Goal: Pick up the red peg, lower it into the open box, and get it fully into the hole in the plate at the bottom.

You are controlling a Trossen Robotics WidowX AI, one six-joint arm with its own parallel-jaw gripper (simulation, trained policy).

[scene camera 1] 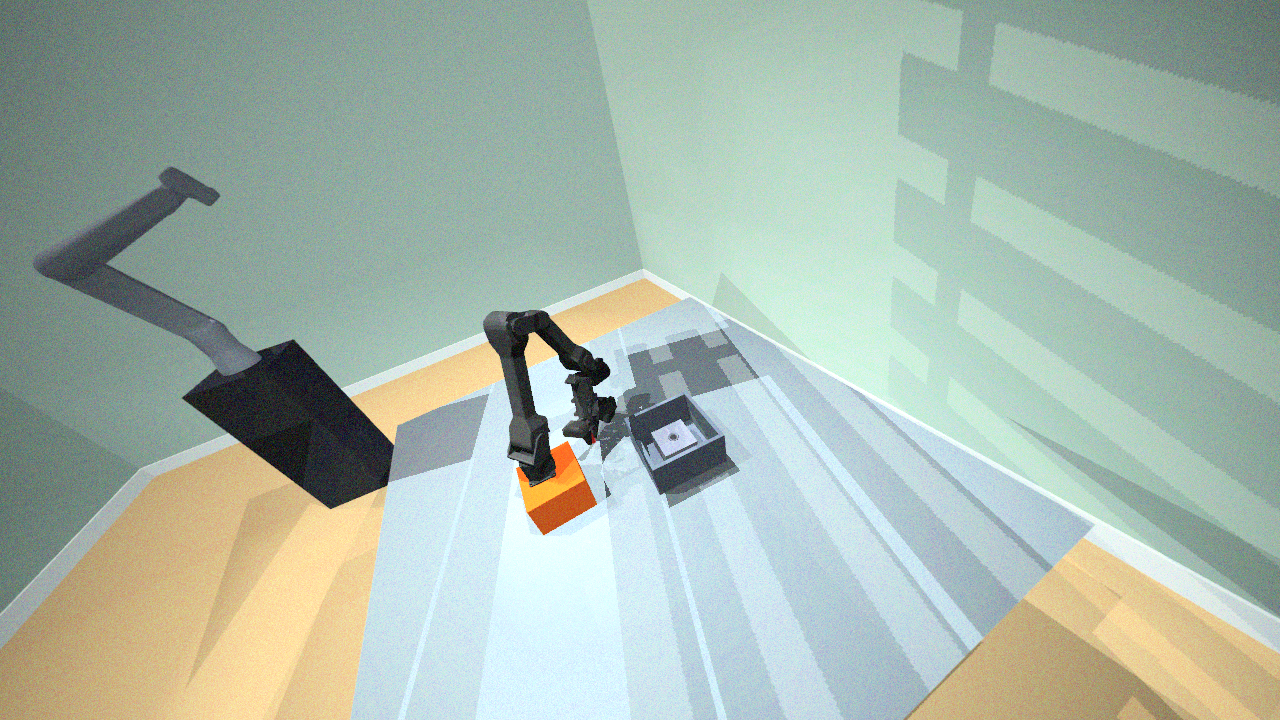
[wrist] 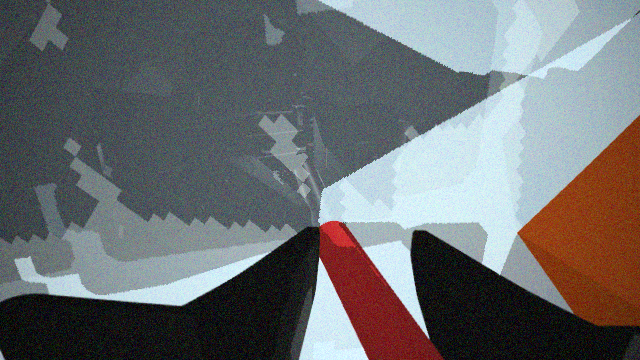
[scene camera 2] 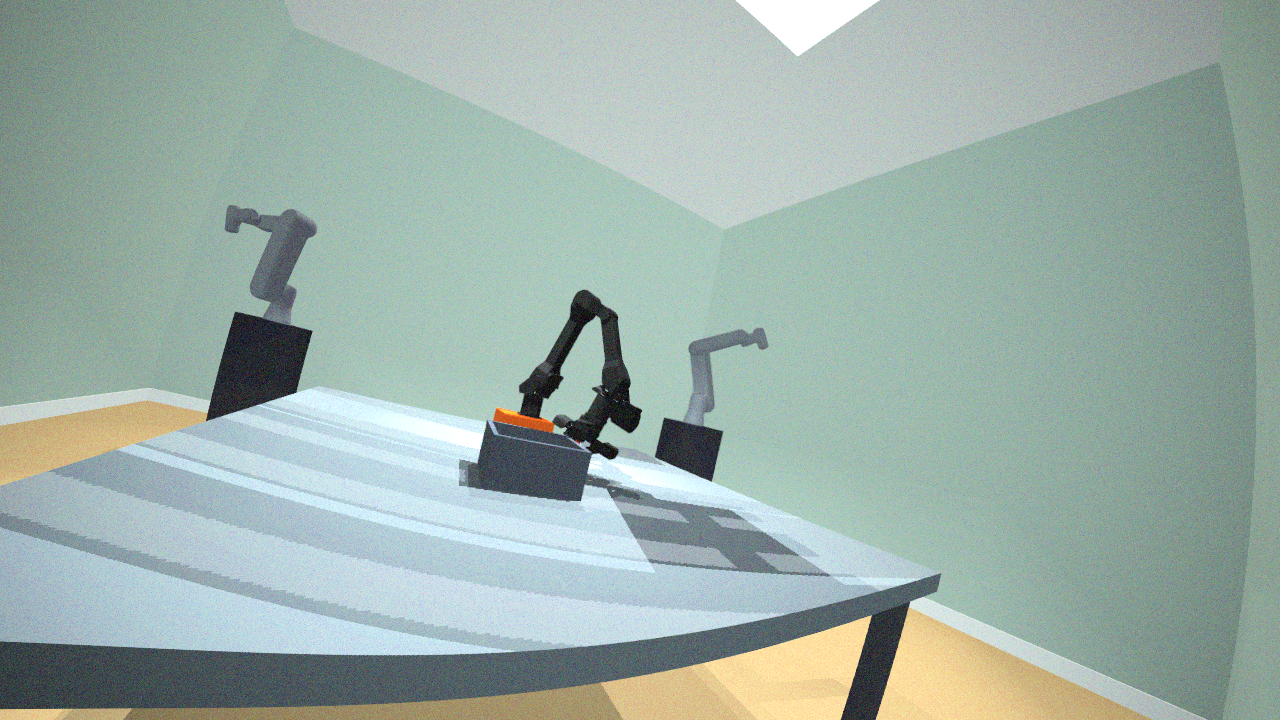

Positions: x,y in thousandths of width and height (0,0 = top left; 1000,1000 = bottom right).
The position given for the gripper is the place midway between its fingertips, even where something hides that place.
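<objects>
The gripper appears in scene camera 1 (463,613), in scene camera 2 (446,645) and in the wrist view (571,671). A pale plate can be seen in scene camera 1 (528,609), but scene camera 2 does not show it, hidden as it is by a grey box, and in the wrist view the plate is out of frame.
</objects>
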